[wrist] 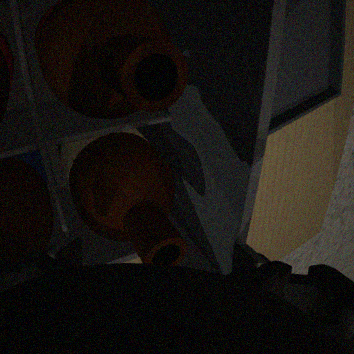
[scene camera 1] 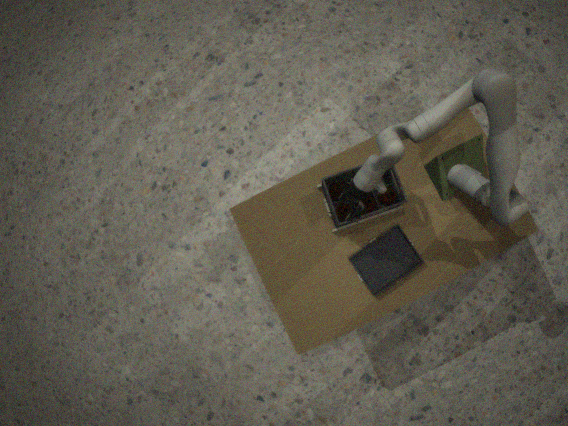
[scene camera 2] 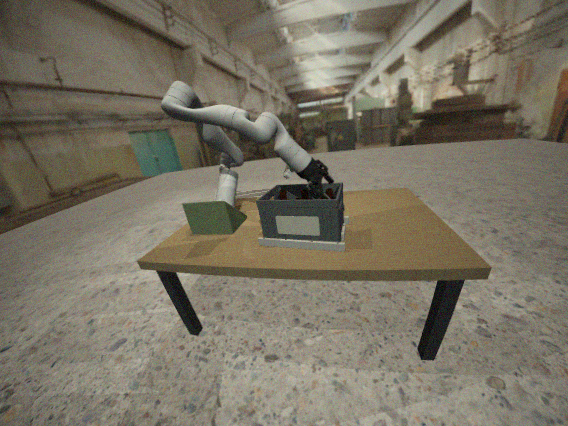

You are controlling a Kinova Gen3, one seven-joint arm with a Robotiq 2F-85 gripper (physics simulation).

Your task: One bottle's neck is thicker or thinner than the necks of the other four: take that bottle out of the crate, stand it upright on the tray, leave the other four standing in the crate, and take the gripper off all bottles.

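Frame: origin at the arm's base, x ahead, y left, z up, level; centimetres.
Seen in the pictures: gripper, fingertip midpoint: (wrist: 156, 258) (scene camera 1: 344, 209) (scene camera 2: 330, 191); arm's base, origin of the base link: (scene camera 1: 456, 174) (scene camera 2: 224, 210).
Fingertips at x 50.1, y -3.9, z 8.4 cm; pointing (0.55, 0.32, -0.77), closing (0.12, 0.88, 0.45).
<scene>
Offsets run from my fingertips to a thing's top centre. "*": to the spot under its first point. Level surfaces: height alone.
A dark grey crate @[dx -9.9, dy -3.7, dz +1.7 cm] (scene camera 1: 328, 204) (scene camera 2: 270, 219) (wrist: 218, 207) stands on the wooden table @[dz -15.8 cm] (scene camera 1: 284, 256) (scene camera 2: 403, 238) and holds several brown bottles (scene camera 1: 343, 191) in its cells. In the wrist view one bottle @[dx -9.8, dy +0.8, dz +0.5 cm] (wrist: 88, 63) stands at the top with its open neck facing me, and a second bottle @[dx -0.4, dy +0.4, dz +0.5 cm] (wrist: 116, 182) sits just below, its neck at the edge of my dark gripper body. My gripper (scene camera 1: 379, 187) (scene camera 2: 320, 184) is open, empty and lowered into the crate's top at its tray-side end. The dark tray @[* dx -9.8, dy +24.7, dz -15.4 cm] (scene camera 1: 385, 259) (wrist: 309, 60) lies empty beside the crate.
A green box (scene camera 1: 451, 165) (scene camera 2: 210, 217) stands by the arm's base (scene camera 1: 502, 201). The crate rests on a pale slab @[* dx -9.8, dy -14.2, dz -14.1 cm] (scene camera 2: 300, 244). The crate's thin dividers @[dx -5.2, dy +0.3, dz -6.4 cm] (wrist: 105, 130) separate the cells. The table edge and speckled floor (wrist: 338, 225) are close beyond the tray.
</scene>
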